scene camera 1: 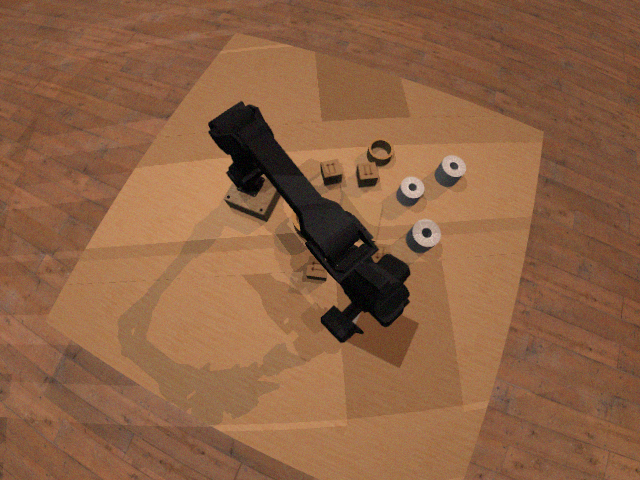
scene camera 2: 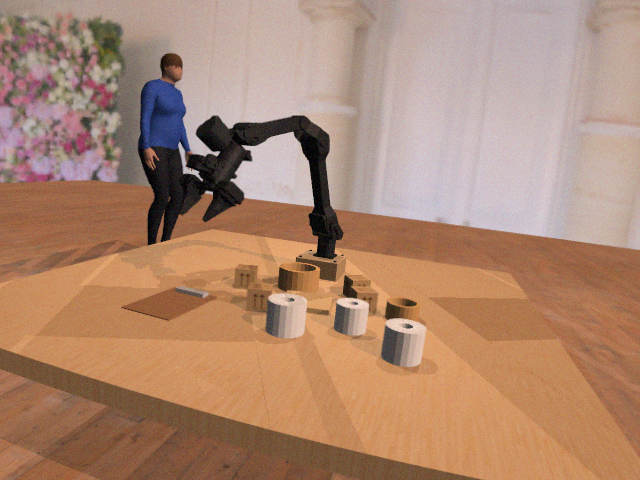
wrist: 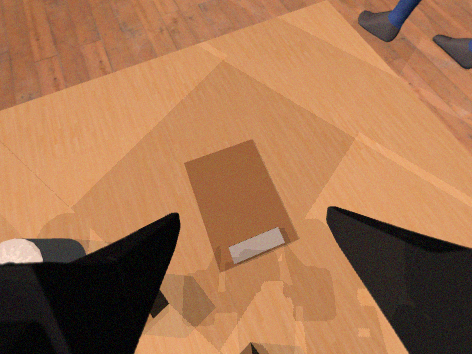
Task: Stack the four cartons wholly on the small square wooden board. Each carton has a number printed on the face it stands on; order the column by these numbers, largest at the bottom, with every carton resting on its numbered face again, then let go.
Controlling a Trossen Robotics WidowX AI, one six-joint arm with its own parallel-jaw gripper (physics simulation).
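Places are measured from the arm's base along level axes (x ahead, y left, z up), in metres.
Pixels of known places: gripper, between the fingertips: [scene camera 2: 191, 217] [wrist: 253, 216]; arm's base, origin of its link: [scene camera 1: 250, 184] [scene camera 2: 325, 255].
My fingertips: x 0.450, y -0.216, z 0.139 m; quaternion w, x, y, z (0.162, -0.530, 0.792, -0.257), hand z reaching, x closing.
Note:
Ahead of a thing's pixels: the offset from my fingertips to its middle. "*": to the spot under its first point.
Four cartons with arrow marks stand apart on the table: one {dx -0.254, dy +0.360, dz -0.169 m} [scene camera 1: 331, 171] [scene camera 2: 353, 284] and another {dx -0.151, dy +0.396, dz -0.169 m} [scene camera 1: 367, 174] [scene camera 2: 366, 298] side by side, a third {dx -0.171, dy +0.071, dz -0.169 m} [scene camera 1: 316, 270] [scene camera 2: 245, 276], and a fourth {dx -0.030, dy +0.172, dz -0.169 m} [scene camera 1: 379, 253] [scene camera 2: 258, 297] largely covered by the arm in scene camera 1. Their numbered undersides are hidden. The square wooden board {dx -0.121, dy +0.262, dz -0.190 m} [scene camera 1: 366, 209] [scene camera 2: 317, 311] lies between the cartons, partly hidden by the arm and rolls; no carton is seen on it. My gripper [scene camera 2: 194, 216] [wrist: 253, 216] is open and empty, tilted, high above the brown sheet's side of the table.
A brown flat sheet {dx +0.048, dy -0.014, dz -0.190 m} [scene camera 1: 395, 343] [scene camera 2: 162, 304] [wrist: 235, 195] bears a grey bar {* dx -0.018, dy -0.004, dz -0.184 m} [scene camera 2: 191, 291] [wrist: 257, 245]. Three white rolls {dx +0.067, dy +0.273, dz -0.162 m} [scene camera 1: 426, 233] {dx -0.011, dy +0.395, dz -0.166 m} [scene camera 1: 412, 190] {dx +0.086, dy +0.516, dz -0.164 m} [scene camera 1: 452, 167] stand beyond the board. A small ring {dx -0.141, dy +0.495, dz -0.175 m} [scene camera 2: 402, 310] and a larger ring {dx -0.244, dy +0.197, dz -0.167 m} [scene camera 2: 298, 279] stand near cartons. A person [scene camera 2: 162, 113] stands behind the table.

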